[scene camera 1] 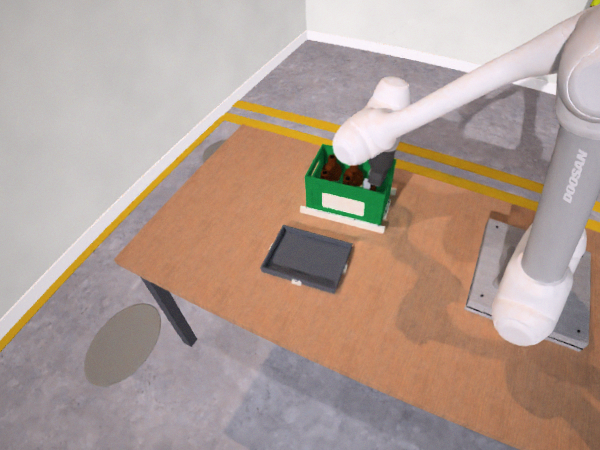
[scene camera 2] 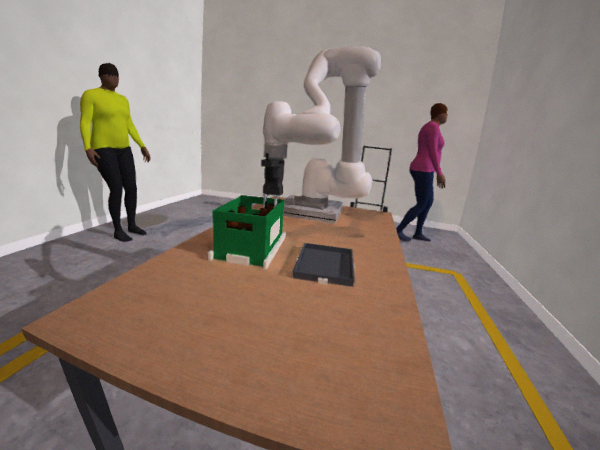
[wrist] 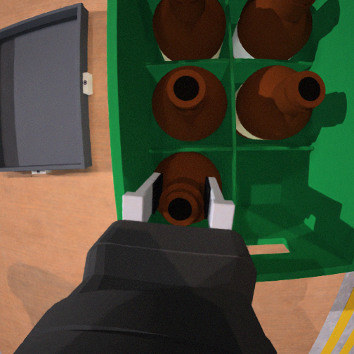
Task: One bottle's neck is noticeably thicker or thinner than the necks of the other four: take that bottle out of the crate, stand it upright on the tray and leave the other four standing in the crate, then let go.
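Places are measured from the arm's base along level axes (x left, y back, z up), in metres.
Pixels of known places: gripper, fingertip midpoint: [scene camera 1: 367, 189] [scene camera 2: 269, 210]; arm's base, origin of the base link: [scene camera 2: 314, 204].
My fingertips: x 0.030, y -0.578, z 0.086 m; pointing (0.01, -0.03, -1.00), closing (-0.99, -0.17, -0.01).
Observation:
For each thing: its top centre in the pictures, then the offset to it from my fingertips. "pt": a spot on its surface instead.
- green crate, middle of its top: [scene camera 1: 351, 167] [scene camera 2: 252, 204] dx -0.028, dy -0.083, dz +0.037 m
- dark grey tray, surface spot: [scene camera 1: 310, 255] [scene camera 2: 320, 262] pt dx +0.254, dy -0.059, dz -0.133 m
The green crate [scene camera 1: 312, 195] [scene camera 2: 237, 245] [wrist: 114, 100] stands on the table with brown bottles upright in it. My gripper [scene camera 1: 367, 185] [scene camera 2: 270, 200] [wrist: 183, 187] reaches down into the crate and is shut on the neck of the corner bottle [wrist: 187, 167], nearest the robot base on the tray side. This bottle is still inside its compartment. A second bottle [wrist: 186, 122] stands beside it in the same row, a third bottle [wrist: 265, 117] diagonally from it, and two more show partly at the wrist view's top edge. The dark grey tray [scene camera 1: 310, 255] [scene camera 2: 325, 262] [wrist: 45, 100] holds nothing.
The compartment beside the held bottle is empty. Dividers and high crate walls surround the fingers. White strips [scene camera 1: 342, 220] run along the crate's foot. The robot's base plate [scene camera 1: 480, 280] is at the table's other end. Two people [scene camera 2: 107, 120] [scene camera 2: 430, 145] stand beyond the table, near a hand truck [scene camera 2: 390, 170].

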